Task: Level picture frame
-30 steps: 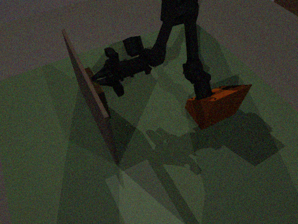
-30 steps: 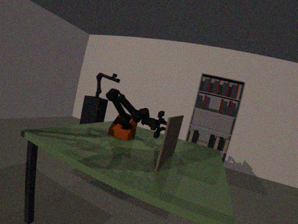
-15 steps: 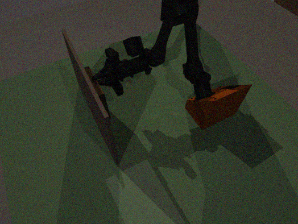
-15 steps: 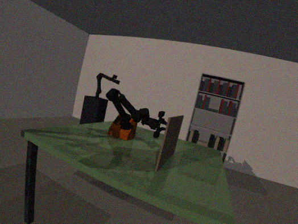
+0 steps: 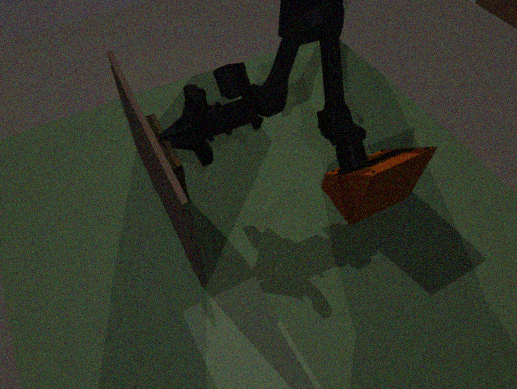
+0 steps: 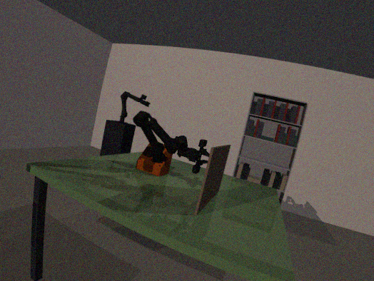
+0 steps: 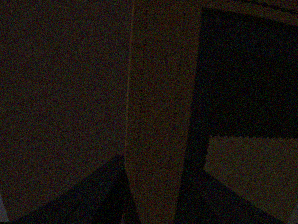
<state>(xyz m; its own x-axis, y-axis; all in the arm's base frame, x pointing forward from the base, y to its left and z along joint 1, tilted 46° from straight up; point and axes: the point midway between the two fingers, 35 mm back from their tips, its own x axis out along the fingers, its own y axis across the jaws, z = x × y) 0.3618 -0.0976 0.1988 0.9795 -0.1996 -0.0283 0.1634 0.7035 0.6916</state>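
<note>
Now: the picture frame 1 cm ahead of my gripper tip and 5 cm below it. Round my gripper tip: wall panel (2 cm ahead, 1 cm to the right, 7 cm below).
</note>
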